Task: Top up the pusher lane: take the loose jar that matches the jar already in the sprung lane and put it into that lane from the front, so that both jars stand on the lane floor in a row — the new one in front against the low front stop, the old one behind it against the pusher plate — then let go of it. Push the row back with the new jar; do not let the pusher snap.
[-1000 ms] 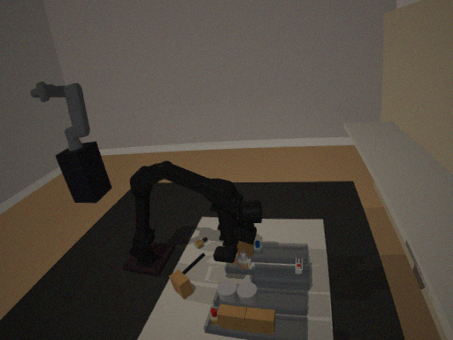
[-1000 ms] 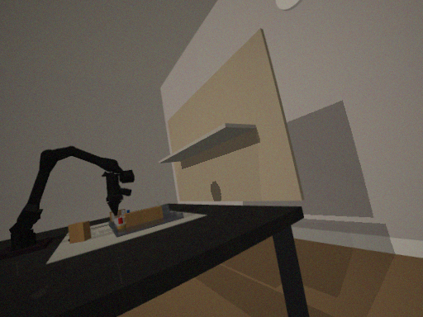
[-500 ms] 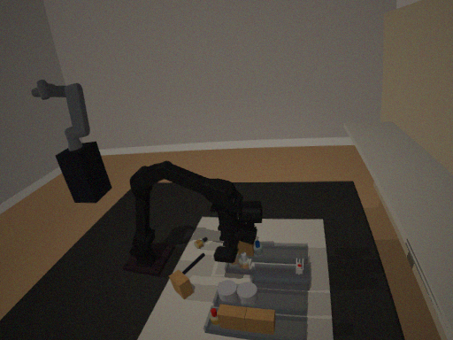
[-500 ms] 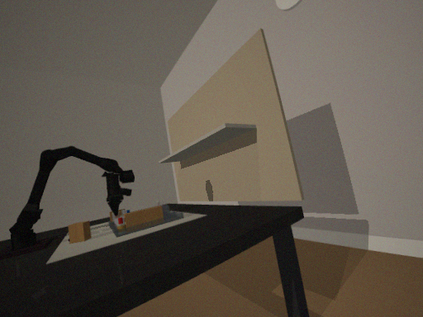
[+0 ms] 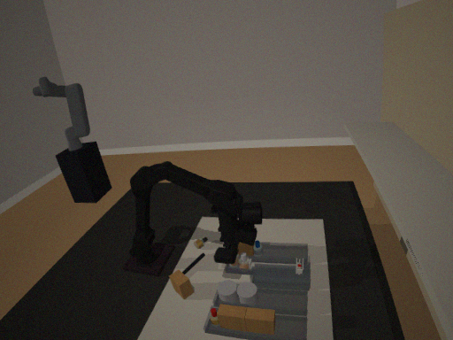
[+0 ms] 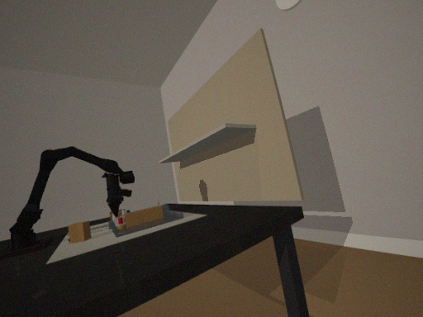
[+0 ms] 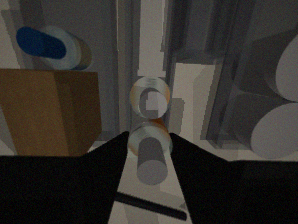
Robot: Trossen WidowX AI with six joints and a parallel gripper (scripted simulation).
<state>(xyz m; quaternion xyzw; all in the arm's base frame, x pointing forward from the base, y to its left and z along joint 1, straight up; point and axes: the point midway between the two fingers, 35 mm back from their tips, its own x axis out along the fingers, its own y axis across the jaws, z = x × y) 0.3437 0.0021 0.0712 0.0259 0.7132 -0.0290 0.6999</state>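
Now: the black bar 160 mm behind my gripper tip and 40 mm below it. Round my gripper tip: red mark 220 mm ahead, 50 mm to the right, 20 mm above; grey lane 140 mm ahead, 40 mm to the right, 30 mm below.
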